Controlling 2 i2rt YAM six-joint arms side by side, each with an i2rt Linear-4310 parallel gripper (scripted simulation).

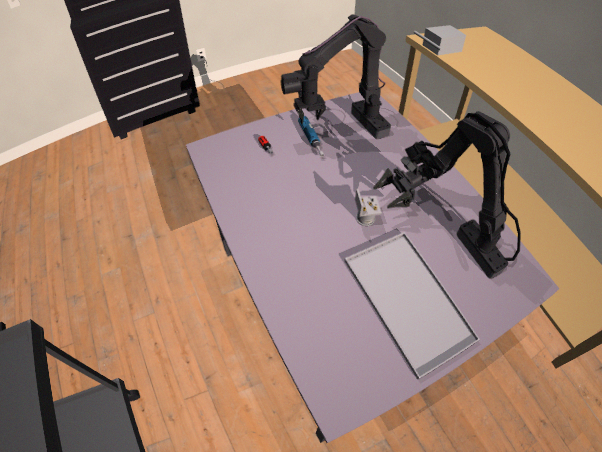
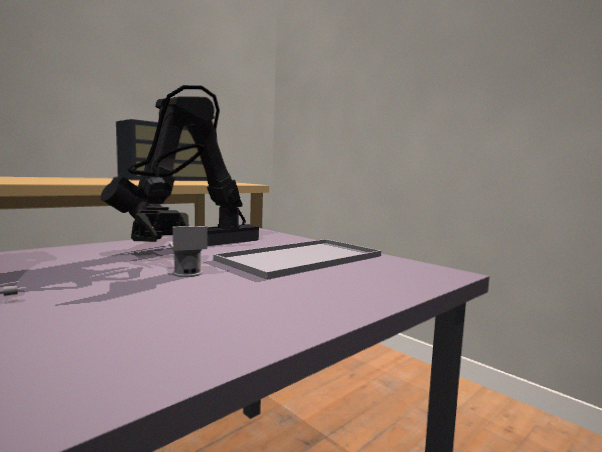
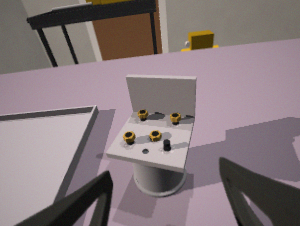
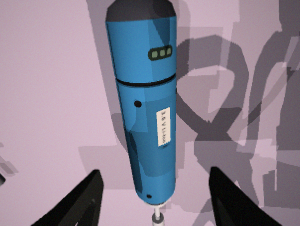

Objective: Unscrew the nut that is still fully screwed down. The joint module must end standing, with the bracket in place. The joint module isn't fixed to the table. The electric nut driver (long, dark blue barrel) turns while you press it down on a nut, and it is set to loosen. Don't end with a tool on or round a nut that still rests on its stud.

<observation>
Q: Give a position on a joint module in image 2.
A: At 187, 263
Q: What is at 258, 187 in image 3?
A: The left gripper.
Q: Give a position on a white L-shaped bracket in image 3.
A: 160, 95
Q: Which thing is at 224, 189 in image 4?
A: The right gripper.
</observation>
